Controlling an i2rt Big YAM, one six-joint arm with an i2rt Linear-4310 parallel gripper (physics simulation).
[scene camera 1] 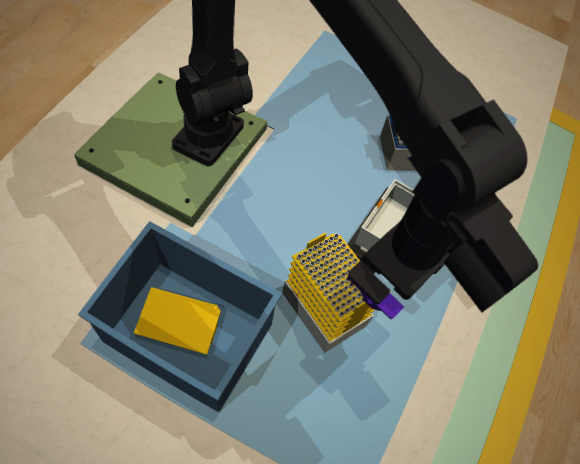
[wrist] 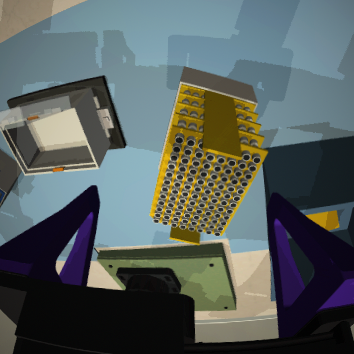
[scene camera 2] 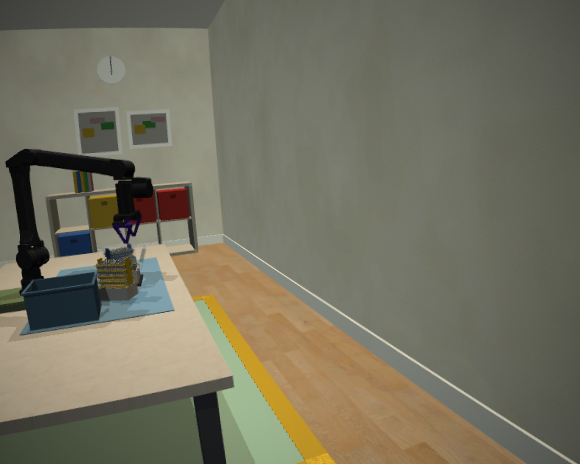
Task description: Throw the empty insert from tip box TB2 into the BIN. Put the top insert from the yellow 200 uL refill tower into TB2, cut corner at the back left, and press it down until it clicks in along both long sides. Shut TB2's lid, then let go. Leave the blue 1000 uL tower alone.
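My gripper is open and empty, above the yellow 200 uL tower. In the wrist view the tower shows between the spread purple fingers, turned at a slant to them. Its stacked inserts hold tips. TB2 stands beside the tower with no insert in it. A clear lid panel shows at its upper left in the wrist view, standing open. The empty yellow insert lies in the BIN.
The blue 1000 uL tower stands beyond TB2, partly hidden by the arm in scene camera 1. The green base plate carries the arm, across the blue mat from TB2. The BIN's walls stand close beside the yellow tower.
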